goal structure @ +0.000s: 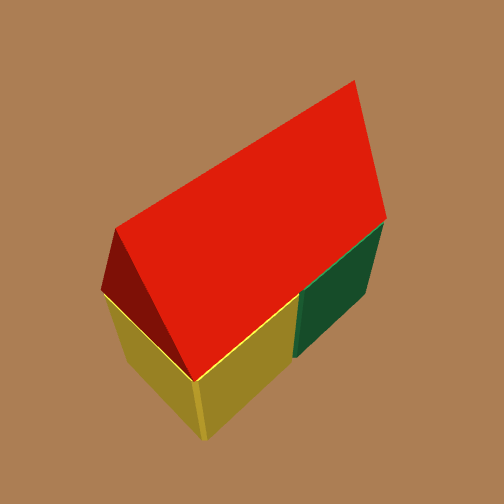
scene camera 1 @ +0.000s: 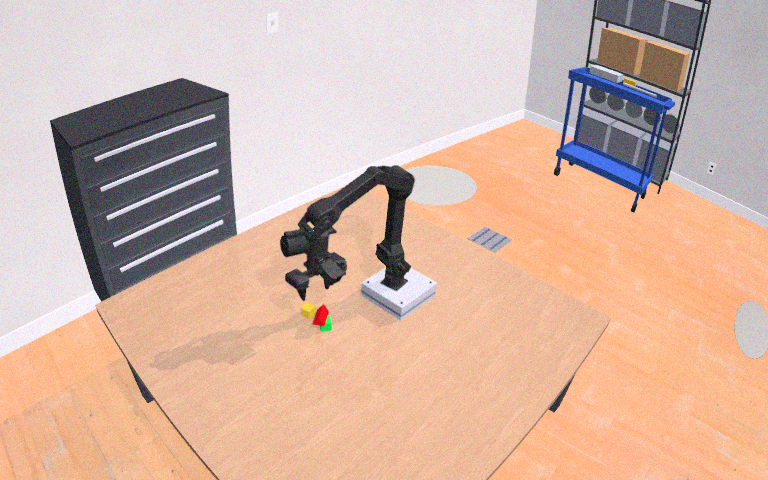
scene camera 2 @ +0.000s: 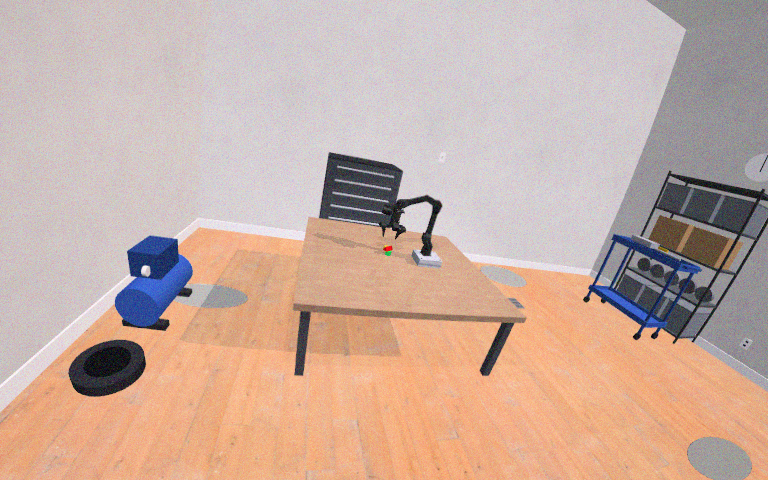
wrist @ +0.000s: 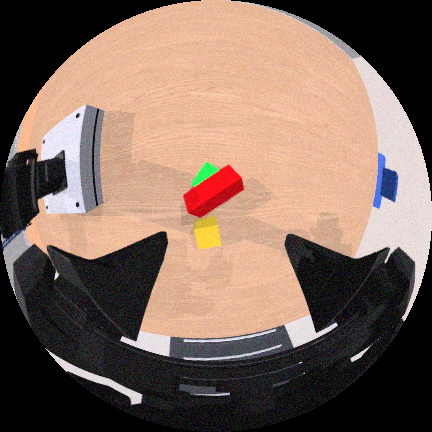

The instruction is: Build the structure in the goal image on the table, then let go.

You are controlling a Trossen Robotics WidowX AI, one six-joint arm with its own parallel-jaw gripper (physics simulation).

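Places are measured from the arm's base along level axes (x ahead, y left, z up), in metres.
Pixels of known places: gripper, fingertip midpoint: point(scene camera 1: 315, 294) point(scene camera 2: 389, 237) point(wrist: 228, 239); arm's base at its link origin: point(scene camera 1: 394, 282) point(scene camera 2: 425, 254) point(wrist: 57, 173).
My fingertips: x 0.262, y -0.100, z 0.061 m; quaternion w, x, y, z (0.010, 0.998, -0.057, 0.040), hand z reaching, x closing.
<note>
Ahead of a thing's pixels: the offset from my fingertips to its middle. Level surfaces: height alone.
A long red block @(0.001 m back, 0.013 m left, 0.077 m down) point(scene camera 1: 321, 315) point(scene camera 2: 387, 248) point(wrist: 214, 191) lies diagonally over part of a green piece @(0.006 m back, 0.030 m left, 0.101 m down) point(scene camera 1: 326, 324) point(scene camera 2: 387, 253) point(wrist: 204, 174). The red block looks raised or tilted against it; their exact contact is hidden. A yellow block @(0.017 m back, 0.047 m right, 0.101 m down) point(scene camera 1: 308, 310) point(wrist: 208, 236) sits close beside the red block, on the drawer-cabinet side. In the wrist view a narrow strip of table shows between them. My gripper point(scene camera 1: 314, 292) point(scene camera 2: 390, 236) point(wrist: 228, 239) is open and empty, pointing down above the table near the yellow block. The blocks are below its fingertips.
The arm's pale base point(scene camera 1: 399, 291) point(scene camera 2: 426, 258) point(wrist: 65, 165) stands on the wooden table @(0.117 m down) point(scene camera 1: 396, 384) point(scene camera 2: 396, 288) point(wrist: 210, 100), near the blocks. A dark drawer cabinet point(scene camera 1: 164, 186) point(scene camera 2: 362, 189) stands behind the table. A blue cart point(scene camera 1: 606, 164) point(scene camera 2: 628, 305) stands farther off on the floor.
</note>
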